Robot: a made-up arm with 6 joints. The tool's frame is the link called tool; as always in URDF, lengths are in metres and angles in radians. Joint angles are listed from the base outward. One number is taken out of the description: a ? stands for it. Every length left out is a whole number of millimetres.
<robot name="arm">
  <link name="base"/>
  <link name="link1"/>
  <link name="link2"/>
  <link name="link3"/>
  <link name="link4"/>
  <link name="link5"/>
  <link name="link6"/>
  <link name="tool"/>
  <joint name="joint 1" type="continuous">
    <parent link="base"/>
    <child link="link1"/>
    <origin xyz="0 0 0.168" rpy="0 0 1.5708"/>
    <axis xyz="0 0 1"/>
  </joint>
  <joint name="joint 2" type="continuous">
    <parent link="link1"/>
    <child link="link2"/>
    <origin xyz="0 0 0" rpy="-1.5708 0 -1.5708"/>
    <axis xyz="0 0 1"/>
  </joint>
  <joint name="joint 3" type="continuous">
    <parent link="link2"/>
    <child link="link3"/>
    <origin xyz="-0.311 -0.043 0" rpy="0 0 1.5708"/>
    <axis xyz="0 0 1"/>
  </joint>
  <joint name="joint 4" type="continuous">
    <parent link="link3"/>
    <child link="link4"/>
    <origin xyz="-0.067 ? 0" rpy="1.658 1.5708 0"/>
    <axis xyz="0 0 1"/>
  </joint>
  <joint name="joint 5" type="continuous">
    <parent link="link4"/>
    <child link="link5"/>
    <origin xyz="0 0 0" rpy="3.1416 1.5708 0"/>
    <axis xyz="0 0 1"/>
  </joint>
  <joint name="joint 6" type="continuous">
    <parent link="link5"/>
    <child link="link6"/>
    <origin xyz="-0.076 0 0" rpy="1.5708 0 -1.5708"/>
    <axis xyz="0 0 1"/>
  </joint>
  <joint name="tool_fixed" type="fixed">
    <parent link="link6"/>
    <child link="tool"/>
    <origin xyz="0 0 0" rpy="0 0 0"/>
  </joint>
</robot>
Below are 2 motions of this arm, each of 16 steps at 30 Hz.
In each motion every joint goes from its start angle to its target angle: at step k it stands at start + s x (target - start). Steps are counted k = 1, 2, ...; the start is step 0. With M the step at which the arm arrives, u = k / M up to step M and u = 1 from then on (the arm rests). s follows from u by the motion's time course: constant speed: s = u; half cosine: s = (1 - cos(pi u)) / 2; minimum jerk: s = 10 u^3 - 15 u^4 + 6 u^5.
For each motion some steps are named. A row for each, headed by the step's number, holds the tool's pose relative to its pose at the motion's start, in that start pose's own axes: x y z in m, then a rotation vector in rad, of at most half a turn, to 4 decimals.
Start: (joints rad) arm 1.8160 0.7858 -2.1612 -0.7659 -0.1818 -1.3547
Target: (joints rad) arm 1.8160 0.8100 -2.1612 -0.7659 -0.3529 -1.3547
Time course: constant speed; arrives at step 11
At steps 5, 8, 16:
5: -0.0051 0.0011 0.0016 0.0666 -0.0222 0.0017
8: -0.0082 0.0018 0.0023 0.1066 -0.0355 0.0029
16: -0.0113 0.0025 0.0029 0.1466 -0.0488 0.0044

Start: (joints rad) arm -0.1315 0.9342 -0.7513 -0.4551 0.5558 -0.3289
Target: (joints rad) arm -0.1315 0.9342 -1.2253 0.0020 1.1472 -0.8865
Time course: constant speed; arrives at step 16
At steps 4, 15, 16:
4: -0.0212 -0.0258 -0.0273 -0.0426 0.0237 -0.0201
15: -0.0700 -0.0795 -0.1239 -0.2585 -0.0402 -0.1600
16: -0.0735 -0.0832 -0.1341 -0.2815 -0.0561 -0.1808

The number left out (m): -0.382
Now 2 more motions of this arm.
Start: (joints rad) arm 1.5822 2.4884 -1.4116 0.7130 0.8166 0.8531
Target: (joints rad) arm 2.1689 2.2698 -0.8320 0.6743 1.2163 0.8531
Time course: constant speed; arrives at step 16
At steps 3, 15, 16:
3: 0.0514 -0.0349 0.0307 0.1736 0.0497 -0.0661
15: 0.1867 -0.2319 0.0874 0.8944 0.1325 -0.2610
16: 0.1923 -0.2500 0.0872 0.9552 0.1305 -0.2713

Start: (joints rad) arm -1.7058 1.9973 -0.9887 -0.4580 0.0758 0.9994
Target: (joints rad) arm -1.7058 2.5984 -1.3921 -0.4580 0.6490 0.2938
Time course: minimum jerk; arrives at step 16
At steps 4, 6, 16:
4: 0.0044 -0.0042 0.0189 0.0586 0.0518 -0.0740
6: 0.0138 -0.0125 0.0499 0.1476 0.1469 -0.1972
16: 0.0810 -0.0630 0.1680 0.3938 0.6635 -0.7028

